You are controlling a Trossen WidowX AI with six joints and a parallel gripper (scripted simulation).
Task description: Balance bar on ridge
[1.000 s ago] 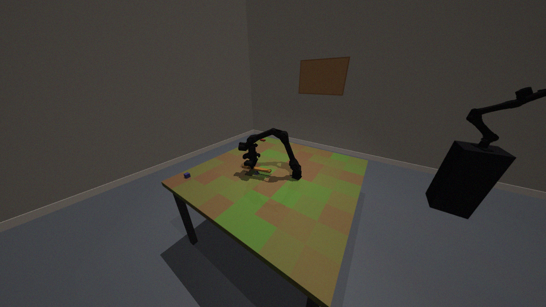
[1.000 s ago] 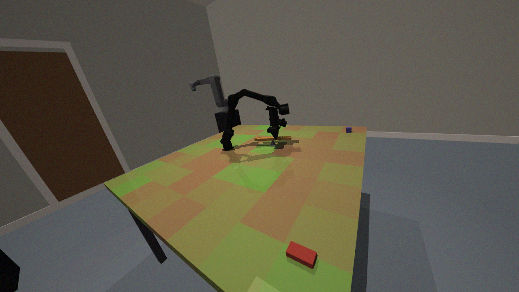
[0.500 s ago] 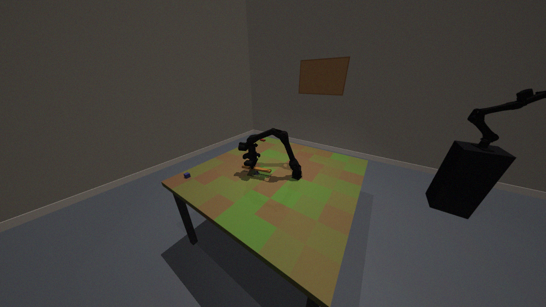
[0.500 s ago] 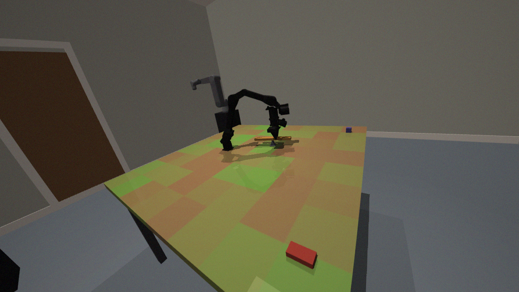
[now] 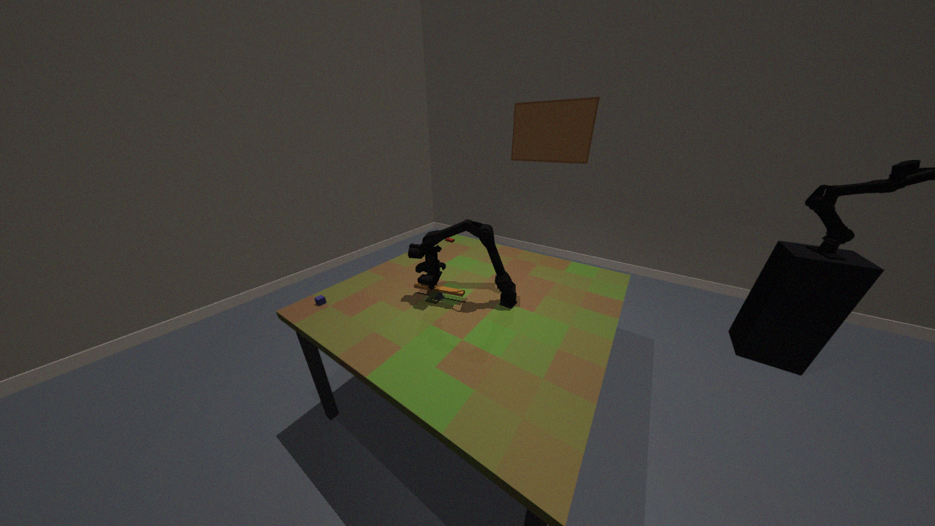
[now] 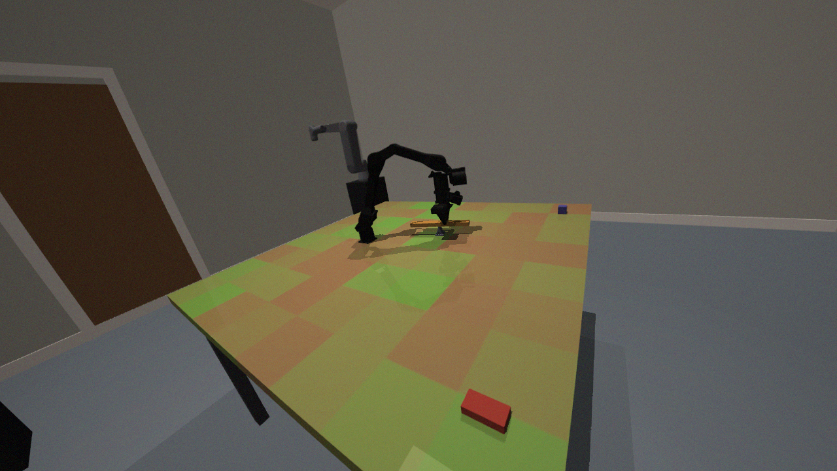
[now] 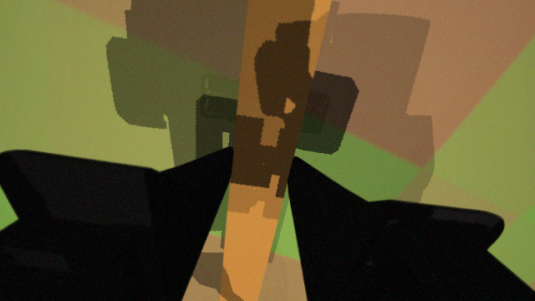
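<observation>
Now: gripper tip 3 cm past the orange bar and 1 cm to the left of it. Round my gripper tip: red block (65 cm to the right, 41 cm ahead, 4 cm below); then blue cube (41 cm ahead, 35 cm to the left, 3 cm below).
</observation>
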